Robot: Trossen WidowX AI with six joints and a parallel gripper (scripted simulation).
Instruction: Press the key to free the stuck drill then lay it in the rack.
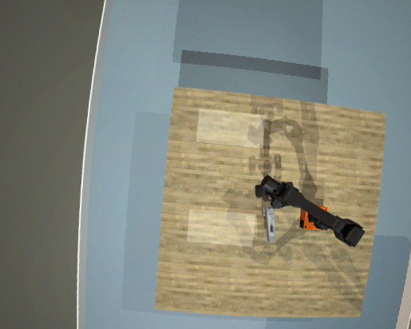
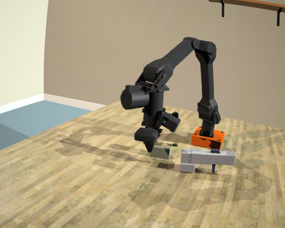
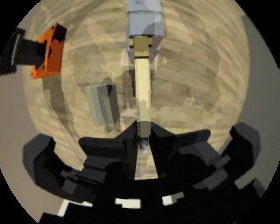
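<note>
Now: gripper tip 4 cm to the right of the drill and 4 cm below it. Also, from my gripper tip: housing: 19 cm to the left; then grey slatted rack: 7 cm behind, 2 cm to the left, 2 cm below; then thin dark blue key: 22 cm to the left, 1 cm above.
</note>
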